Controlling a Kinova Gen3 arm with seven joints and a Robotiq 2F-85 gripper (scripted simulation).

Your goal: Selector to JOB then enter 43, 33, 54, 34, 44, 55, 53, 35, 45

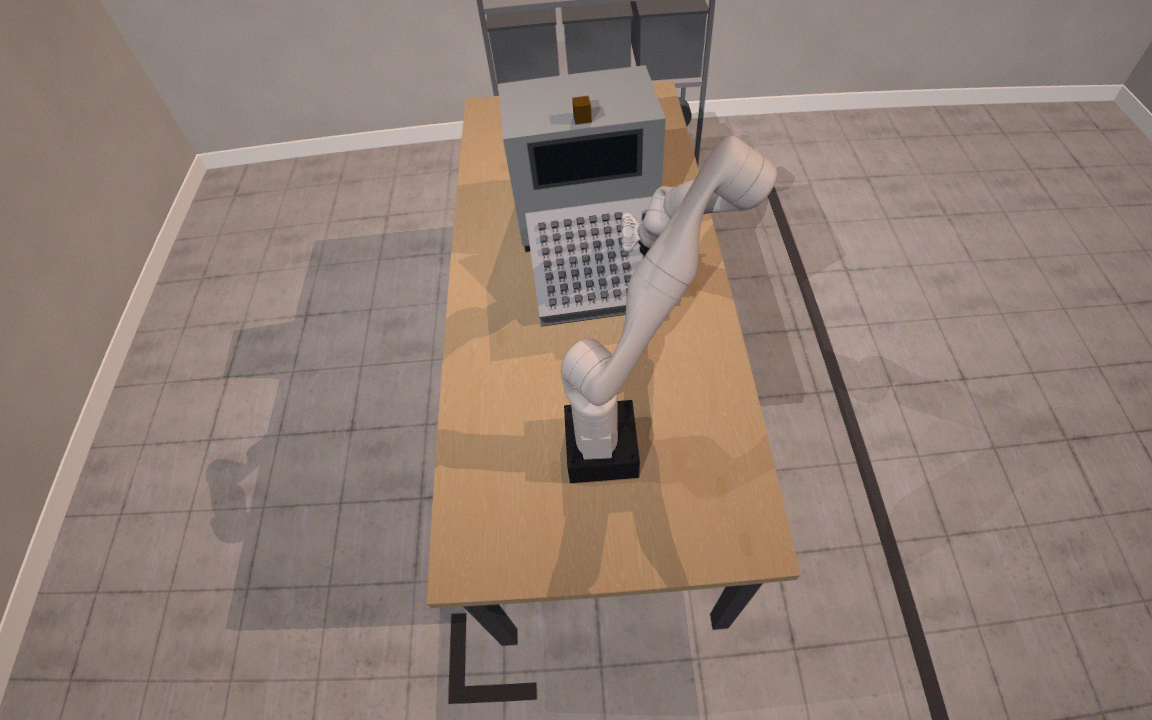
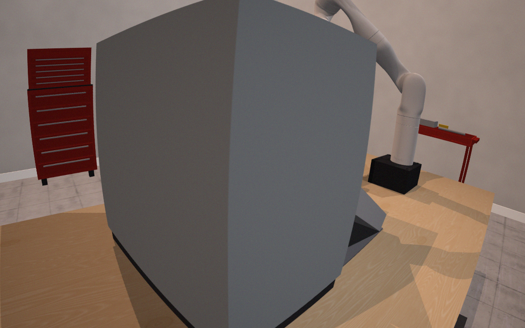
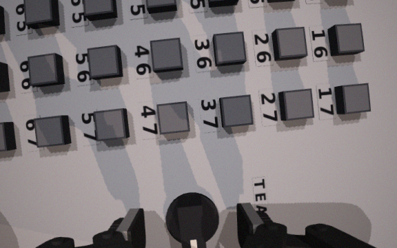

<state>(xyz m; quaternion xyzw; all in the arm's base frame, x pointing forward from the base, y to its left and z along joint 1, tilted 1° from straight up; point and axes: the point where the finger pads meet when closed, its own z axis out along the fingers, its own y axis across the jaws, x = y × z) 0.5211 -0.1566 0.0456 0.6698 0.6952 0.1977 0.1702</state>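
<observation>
The black selector knob is 1 cm ahead of my hand and 1 cm below it. The rest, counted from my hand: keypad: 2 cm ahead, 11 cm to the left, 6 cm below.
</observation>
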